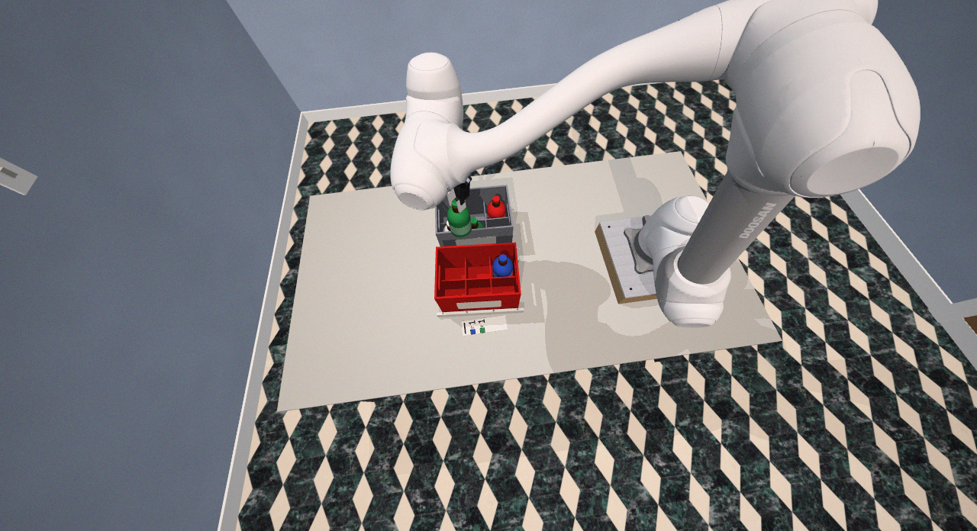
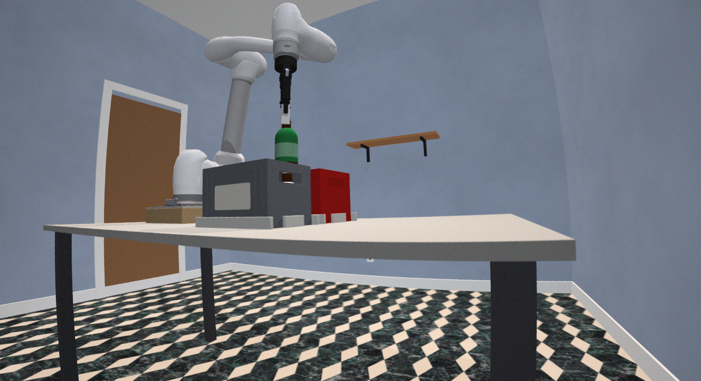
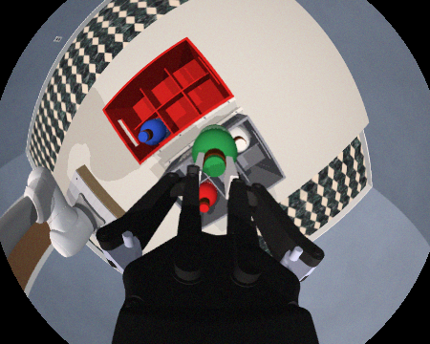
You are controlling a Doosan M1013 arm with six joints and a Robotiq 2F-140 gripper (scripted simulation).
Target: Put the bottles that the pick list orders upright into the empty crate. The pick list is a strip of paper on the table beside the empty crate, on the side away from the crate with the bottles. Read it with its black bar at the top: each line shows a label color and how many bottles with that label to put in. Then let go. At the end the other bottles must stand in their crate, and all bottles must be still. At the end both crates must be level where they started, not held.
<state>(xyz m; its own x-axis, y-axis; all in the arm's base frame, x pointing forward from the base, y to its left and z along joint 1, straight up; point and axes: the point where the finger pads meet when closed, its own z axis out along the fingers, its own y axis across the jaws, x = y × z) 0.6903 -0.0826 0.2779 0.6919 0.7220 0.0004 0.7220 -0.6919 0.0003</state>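
Now: hand 8 cm above the green-label bottle. Also, from my hand: white-label bottle 26 cm below, 4 cm to the right, 4 cm ahead; then red crate 27 cm below, 15 cm to the left, 4 cm behind; then grey crate 27 cm below, 9 cm to the right, 4 cm behind.
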